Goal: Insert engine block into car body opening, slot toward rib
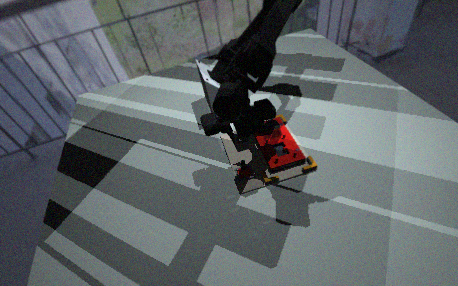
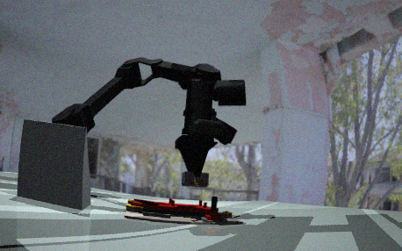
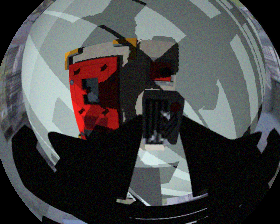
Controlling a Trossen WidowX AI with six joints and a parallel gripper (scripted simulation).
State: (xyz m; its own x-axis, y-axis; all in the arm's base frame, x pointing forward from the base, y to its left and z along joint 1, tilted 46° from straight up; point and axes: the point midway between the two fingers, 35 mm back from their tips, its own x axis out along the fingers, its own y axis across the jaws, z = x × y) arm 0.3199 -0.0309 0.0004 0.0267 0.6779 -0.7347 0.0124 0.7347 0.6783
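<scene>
My gripper tip is 1 cm past the light baseplate, 9 cm to the right of it and 9 cm above it. From my gripper tip the other things lie so: engine block (1 cm below); black post (5 cm ahead, 1 cm to the right, 7 cm below).
</scene>
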